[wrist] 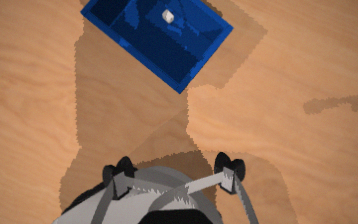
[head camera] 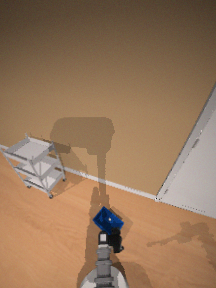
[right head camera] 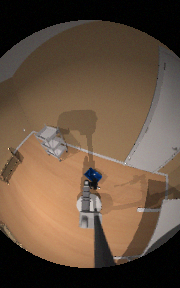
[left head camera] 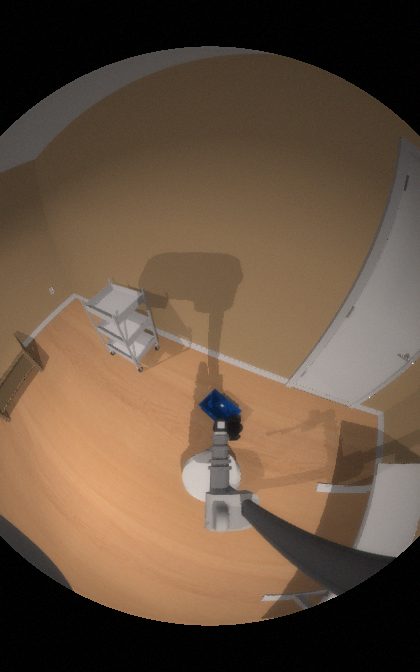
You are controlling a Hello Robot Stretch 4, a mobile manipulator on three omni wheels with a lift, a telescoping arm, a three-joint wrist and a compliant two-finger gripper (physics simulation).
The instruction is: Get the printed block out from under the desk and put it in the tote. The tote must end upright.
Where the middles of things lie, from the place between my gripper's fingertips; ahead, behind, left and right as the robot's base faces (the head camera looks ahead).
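Scene:
Blue tote (left head camera: 210,404): 3 cm left of my hand, 28 cm ahead of it, 30 cm below it.

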